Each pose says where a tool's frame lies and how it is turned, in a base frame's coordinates. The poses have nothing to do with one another.
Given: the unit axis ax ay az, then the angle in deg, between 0 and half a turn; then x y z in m.
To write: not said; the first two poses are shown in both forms.
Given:
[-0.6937 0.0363 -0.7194 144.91 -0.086 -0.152 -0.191]
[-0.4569 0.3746 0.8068 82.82 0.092 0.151 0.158]
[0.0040 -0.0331 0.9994 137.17 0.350 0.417 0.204]
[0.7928 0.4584 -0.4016 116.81 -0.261 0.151 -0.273]
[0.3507 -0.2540 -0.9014 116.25 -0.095 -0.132 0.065]
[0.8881 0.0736 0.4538 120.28 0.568 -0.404 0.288]
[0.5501 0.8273 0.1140 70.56 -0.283 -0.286 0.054]
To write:
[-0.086 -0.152 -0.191 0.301 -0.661 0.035 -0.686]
[0.092 0.151 0.158 0.750 -0.302 0.248 0.534]
[0.350 0.417 0.204 0.365 0.004 -0.031 0.930]
[-0.261 0.151 -0.273 0.524 0.675 0.390 -0.342]
[-0.095 -0.132 0.065 0.528 0.298 -0.216 -0.765]
[0.568 -0.404 0.288 0.498 0.770 0.064 0.394]
[-0.283 -0.286 0.054 0.816 0.318 0.478 0.066]

